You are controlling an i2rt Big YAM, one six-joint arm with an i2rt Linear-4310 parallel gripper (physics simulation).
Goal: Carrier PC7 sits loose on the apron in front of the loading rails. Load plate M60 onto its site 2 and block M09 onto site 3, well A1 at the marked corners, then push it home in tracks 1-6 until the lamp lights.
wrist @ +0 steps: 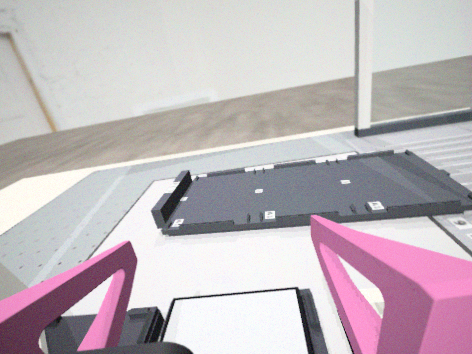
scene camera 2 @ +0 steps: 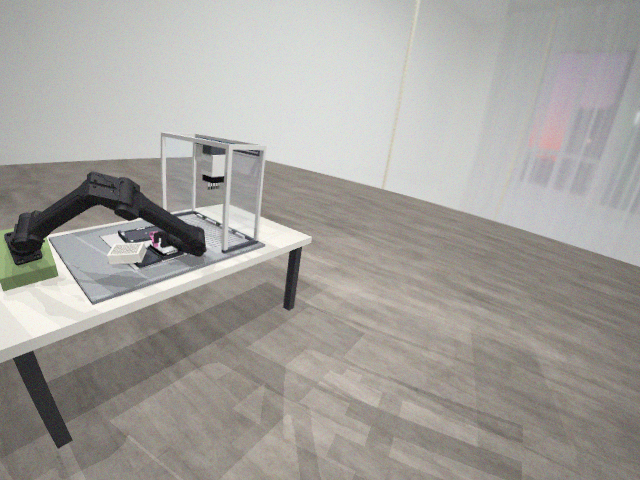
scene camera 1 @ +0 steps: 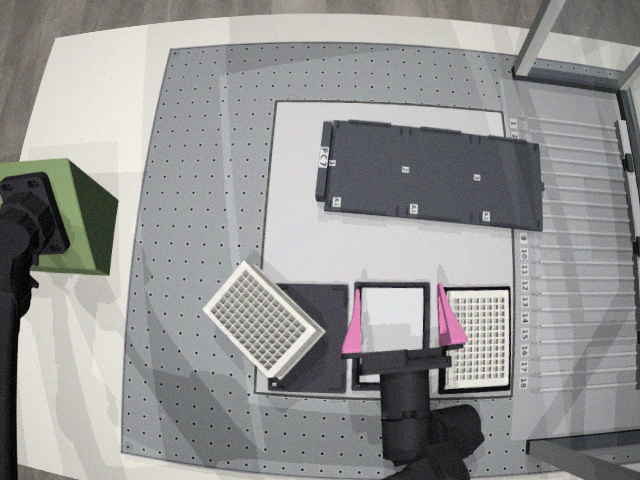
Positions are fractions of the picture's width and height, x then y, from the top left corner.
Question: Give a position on a grey perforated deck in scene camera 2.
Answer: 0.13,0.53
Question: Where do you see a grey perforated deck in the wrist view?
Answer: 0.13,0.67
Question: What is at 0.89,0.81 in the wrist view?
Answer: My gripper.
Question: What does the dark carrier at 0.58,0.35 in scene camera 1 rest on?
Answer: A grey perforated deck.
